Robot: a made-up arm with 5 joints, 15 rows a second.
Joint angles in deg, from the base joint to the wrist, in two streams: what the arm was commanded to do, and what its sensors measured. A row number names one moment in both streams.
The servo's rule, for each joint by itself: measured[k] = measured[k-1] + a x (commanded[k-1-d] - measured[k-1]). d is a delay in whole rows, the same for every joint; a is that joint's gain. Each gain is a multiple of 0.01, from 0.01 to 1. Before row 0 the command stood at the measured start. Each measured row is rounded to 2 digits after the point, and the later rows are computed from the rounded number. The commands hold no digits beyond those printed.
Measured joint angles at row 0:
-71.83, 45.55, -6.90, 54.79, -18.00
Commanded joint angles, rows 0 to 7:
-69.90, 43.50, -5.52, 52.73, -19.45
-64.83, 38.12, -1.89, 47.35, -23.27
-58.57, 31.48, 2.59, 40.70, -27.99
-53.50, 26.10, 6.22, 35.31, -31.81
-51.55, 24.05, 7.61, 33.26, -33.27
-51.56, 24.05, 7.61, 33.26, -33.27
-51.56, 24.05, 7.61, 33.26, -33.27
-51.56, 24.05, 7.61, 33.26, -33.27
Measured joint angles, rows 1 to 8:
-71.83, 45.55, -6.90, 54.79, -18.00
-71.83, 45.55, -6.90, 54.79, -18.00
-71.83, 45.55, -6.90, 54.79, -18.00
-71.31, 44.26, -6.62, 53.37, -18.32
-69.56, 40.39, -5.67, 49.22, -19.41
-66.59, 34.78, -4.02, 43.34, -21.30
-63.06, 29.31, -1.97, 37.80, -23.61
-59.95, 26.00, -0.05, 34.67, -25.74
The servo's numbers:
d 3
a 0.27 0.63 0.20 0.69 0.22

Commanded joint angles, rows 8 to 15:
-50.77, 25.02, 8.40, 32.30, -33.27
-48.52, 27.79, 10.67, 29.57, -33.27
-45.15, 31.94, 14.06, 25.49, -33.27
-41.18, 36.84, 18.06, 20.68, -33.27
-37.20, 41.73, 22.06, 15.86, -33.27
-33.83, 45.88, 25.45, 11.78, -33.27
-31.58, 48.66, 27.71, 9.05, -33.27
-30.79, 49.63, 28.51, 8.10, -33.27
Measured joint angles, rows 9 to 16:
-57.68, 24.77, 1.48, 33.70, -27.40
-56.03, 24.32, 2.71, 33.40, -28.69
-54.82, 24.15, 3.69, 33.30, -29.70
-53.73, 24.70, 4.63, 32.61, -30.49
-52.32, 26.65, 5.84, 30.51, -31.10
-50.38, 29.98, 7.48, 27.05, -31.58
-47.90, 34.30, 9.60, 22.65, -31.95
-45.01, 38.98, 12.09, 17.96, -32.24

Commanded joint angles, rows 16 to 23:
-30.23, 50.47, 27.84, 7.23, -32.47
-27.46, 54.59, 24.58, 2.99, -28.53
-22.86, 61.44, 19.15, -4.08, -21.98
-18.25, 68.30, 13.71, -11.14, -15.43
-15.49, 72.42, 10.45, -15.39, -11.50
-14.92, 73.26, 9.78, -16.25, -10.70
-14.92, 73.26, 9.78, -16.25, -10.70
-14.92, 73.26, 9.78, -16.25, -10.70
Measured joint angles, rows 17 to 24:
-41.99, 43.33, 14.76, 13.70, -32.47
-39.18, 46.69, 17.35, 10.49, -32.65
-36.91, 48.54, 19.58, 8.84, -32.79
-35.11, 49.76, 21.23, 7.73, -32.72
-33.04, 52.80, 21.90, 4.46, -31.80
-30.29, 58.24, 21.35, -1.43, -29.64
-27.04, 64.58, 19.82, -8.13, -26.51
-23.92, 69.52, 17.95, -13.14, -23.21

